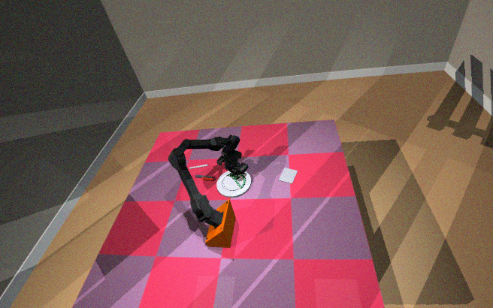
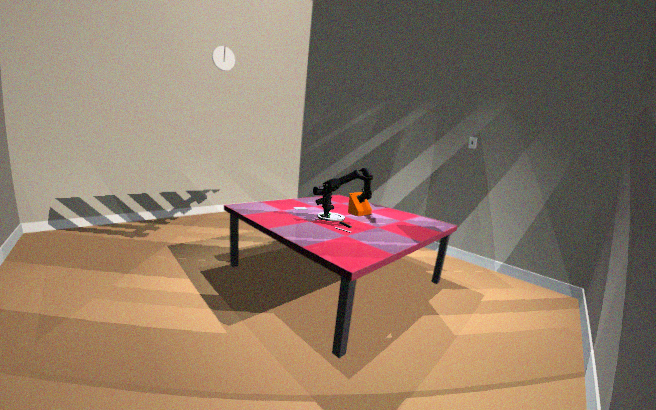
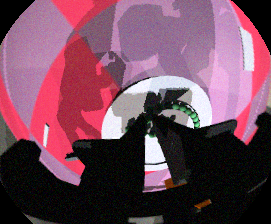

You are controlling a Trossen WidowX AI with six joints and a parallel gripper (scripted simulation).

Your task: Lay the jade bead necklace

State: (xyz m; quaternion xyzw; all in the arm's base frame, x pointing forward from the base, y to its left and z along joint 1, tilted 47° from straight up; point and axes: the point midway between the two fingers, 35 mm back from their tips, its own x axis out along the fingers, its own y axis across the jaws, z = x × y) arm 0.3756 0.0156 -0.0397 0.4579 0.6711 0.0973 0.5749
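My gripper tip is now 6 cm past the round white bead board and 1 cm above it. Round my gripper tip: red-handled tool 18 cm to the left, 1 cm below, 1 cm behind; then flat grey pad 31 cm to the right, 2 cm behind, 1 cm below; then thin white rod 25 cm to the left, 9 cm ahead, 1 cm below.
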